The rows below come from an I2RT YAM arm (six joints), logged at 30 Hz.
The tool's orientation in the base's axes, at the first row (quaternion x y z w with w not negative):
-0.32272, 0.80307, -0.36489, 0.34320
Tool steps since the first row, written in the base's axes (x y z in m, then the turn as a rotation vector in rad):
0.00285, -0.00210, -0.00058, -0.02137, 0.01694, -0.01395
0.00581, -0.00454, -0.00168, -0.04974, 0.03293, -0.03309
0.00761, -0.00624, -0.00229, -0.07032, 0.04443, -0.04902
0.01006, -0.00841, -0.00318, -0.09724, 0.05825, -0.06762
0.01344, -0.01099, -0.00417, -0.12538, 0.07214, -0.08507
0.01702, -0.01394, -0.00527, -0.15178, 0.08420, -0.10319
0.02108, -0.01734, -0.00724, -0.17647, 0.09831, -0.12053
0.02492, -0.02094, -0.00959, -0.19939, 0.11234, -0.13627
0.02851, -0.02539, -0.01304, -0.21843, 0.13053, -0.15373
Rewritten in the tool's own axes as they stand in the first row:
0.00021, -0.00140, 0.00330, 0.00327, 0.02589, -0.01604
0.00079, -0.00258, 0.00706, 0.01279, 0.05735, -0.03465
0.00129, -0.00347, 0.00940, 0.02043, 0.08177, -0.04710
0.00187, -0.00455, 0.01256, 0.03064, 0.11126, -0.06405
0.00229, -0.00601, 0.01666, 0.04112, 0.14019, -0.08256
0.00292, -0.00763, 0.02110, 0.05226, 0.16823, -0.09870
0.00389, -0.00891, 0.02651, 0.06061, 0.19626, -0.11463
0.00527, -0.00993, 0.03202, 0.06754, 0.22249, -0.12994
0.00778, -0.01045, 0.03818, 0.06966, 0.25124, -0.14285

